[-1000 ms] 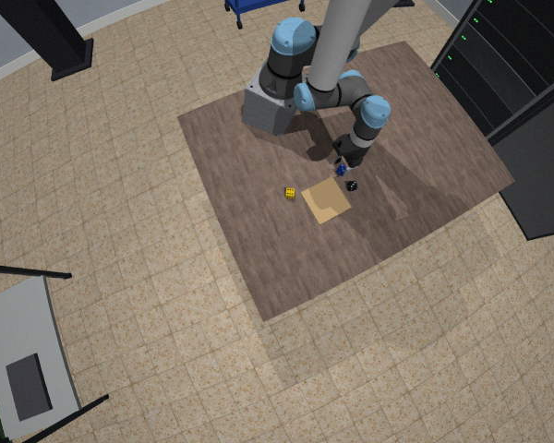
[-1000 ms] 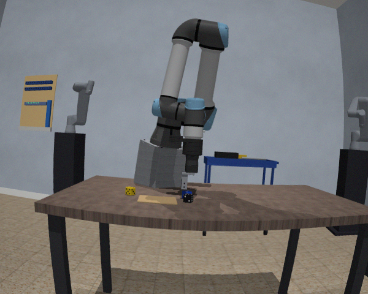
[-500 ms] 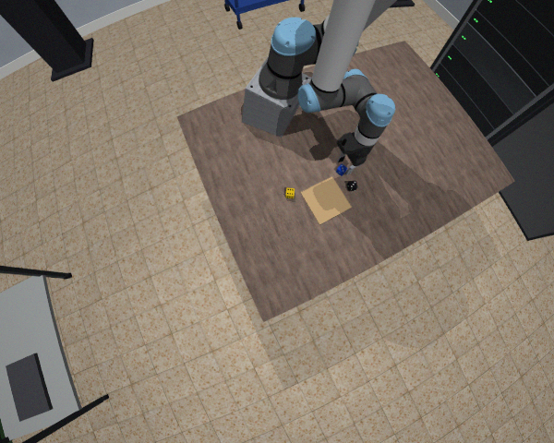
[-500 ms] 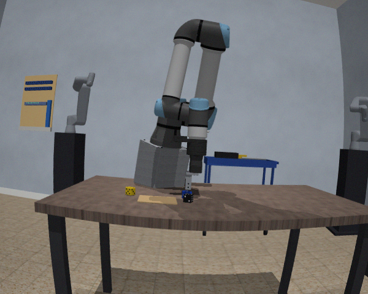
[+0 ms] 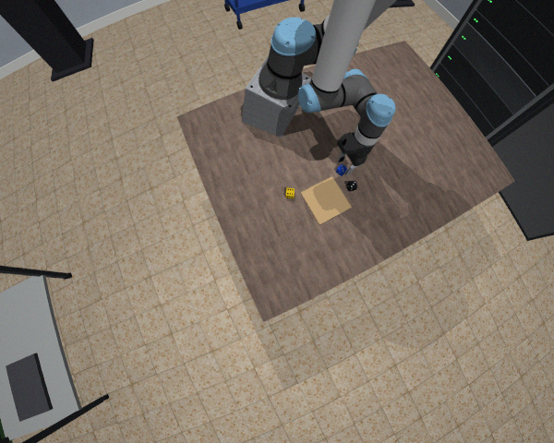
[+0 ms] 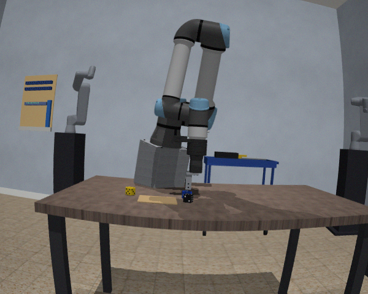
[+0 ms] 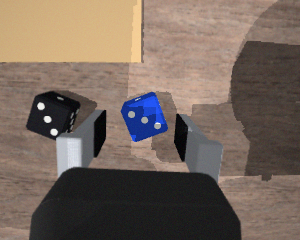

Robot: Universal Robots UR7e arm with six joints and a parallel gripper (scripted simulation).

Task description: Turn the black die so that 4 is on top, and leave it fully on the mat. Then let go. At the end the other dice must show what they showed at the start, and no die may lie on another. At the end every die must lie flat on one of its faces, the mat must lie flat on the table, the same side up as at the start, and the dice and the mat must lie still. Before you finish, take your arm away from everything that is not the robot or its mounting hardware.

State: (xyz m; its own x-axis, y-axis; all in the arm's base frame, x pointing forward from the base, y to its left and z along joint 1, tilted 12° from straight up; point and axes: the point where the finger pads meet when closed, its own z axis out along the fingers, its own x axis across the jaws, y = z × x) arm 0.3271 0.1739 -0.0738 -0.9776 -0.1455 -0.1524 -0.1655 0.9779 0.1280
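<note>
Now: hand 4 cm above the blue die. Round my hand: black die 7 cm ahead, 4 cm below, 1 cm to the left; then tan mat 10 cm to the right, 9 cm ahead, 6 cm below; then yellow die 22 cm to the right, 4 cm below, 4 cm ahead.
</note>
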